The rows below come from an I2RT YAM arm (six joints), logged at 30 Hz.
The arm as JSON. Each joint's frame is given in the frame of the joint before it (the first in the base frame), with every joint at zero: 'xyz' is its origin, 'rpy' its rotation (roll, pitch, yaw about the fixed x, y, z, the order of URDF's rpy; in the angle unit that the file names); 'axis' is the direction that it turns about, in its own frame. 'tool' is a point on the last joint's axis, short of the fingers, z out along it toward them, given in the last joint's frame.
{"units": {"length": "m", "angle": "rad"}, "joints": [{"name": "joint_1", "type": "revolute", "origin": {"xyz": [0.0, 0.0, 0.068], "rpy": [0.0, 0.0, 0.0]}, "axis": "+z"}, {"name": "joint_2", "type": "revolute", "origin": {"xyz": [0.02, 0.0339, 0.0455], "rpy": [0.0, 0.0, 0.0]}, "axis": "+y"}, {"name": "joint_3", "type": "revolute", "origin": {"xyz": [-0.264, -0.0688, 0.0], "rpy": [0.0, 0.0, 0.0]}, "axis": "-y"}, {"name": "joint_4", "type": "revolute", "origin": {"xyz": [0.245, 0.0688, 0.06], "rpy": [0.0, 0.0, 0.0]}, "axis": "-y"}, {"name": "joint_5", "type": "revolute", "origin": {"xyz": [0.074, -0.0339, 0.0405], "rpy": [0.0, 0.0, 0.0]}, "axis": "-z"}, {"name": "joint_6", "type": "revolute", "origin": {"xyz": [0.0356, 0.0, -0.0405], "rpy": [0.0, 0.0, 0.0]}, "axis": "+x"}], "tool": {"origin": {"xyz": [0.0, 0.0, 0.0], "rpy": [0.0, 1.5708, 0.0]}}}
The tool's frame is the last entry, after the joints.
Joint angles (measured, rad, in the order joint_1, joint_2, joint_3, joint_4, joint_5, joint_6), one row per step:
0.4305, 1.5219, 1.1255, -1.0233, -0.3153, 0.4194
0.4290, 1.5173, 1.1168, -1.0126, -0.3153, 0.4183
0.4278, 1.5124, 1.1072, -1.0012, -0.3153, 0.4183
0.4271, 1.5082, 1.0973, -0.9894, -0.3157, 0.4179
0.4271, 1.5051, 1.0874, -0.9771, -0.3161, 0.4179
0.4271, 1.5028, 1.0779, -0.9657, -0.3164, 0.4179
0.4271, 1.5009, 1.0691, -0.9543, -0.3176, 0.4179
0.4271, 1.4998, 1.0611, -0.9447, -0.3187, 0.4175
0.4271, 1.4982, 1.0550, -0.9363, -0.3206, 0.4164
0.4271, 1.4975, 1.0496, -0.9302, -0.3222, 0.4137
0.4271, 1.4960, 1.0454, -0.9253, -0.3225, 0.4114
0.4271, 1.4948, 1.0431, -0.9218, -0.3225, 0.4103
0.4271, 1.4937, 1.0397, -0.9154, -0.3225, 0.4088
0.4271, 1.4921, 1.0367, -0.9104, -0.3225, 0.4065
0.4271, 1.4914, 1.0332, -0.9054, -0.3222, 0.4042
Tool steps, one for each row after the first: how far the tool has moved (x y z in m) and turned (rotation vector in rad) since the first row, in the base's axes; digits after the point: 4 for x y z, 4 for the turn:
-0.0004, -0.0006, -0.0010, 0.0027, -0.0064, -0.0005
-0.0010, -0.0013, -0.0021, 0.0055, -0.0125, -0.0017
-0.0015, -0.0017, -0.0035, 0.0084, -0.0180, -0.0019
-0.0020, -0.0019, -0.0051, 0.0111, -0.0228, -0.0019
-0.0025, -0.0021, -0.0068, 0.0131, -0.0265, -0.0018
-0.0028, -0.0022, -0.0085, 0.0160, -0.0301, -0.0016
-0.0031, -0.0023, -0.0102, 0.0181, -0.0323, -0.0010
-0.0034, -0.0024, -0.0112, 0.0214, -0.0354, 0.0003
-0.0037, -0.0024, -0.0123, 0.0234, -0.0370, 0.0031
-0.0039, -0.0025, -0.0130, 0.0245, -0.0397, 0.0053
-0.0040, -0.0026, -0.0132, 0.0255, -0.0423, 0.0064
-0.0040, -0.0026, -0.0137, 0.0271, -0.0466, 0.0078
-0.0041, -0.0026, -0.0140, 0.0286, -0.0507, 0.0099
-0.0042, -0.0027, -0.0147, 0.0291, -0.0536, 0.0120

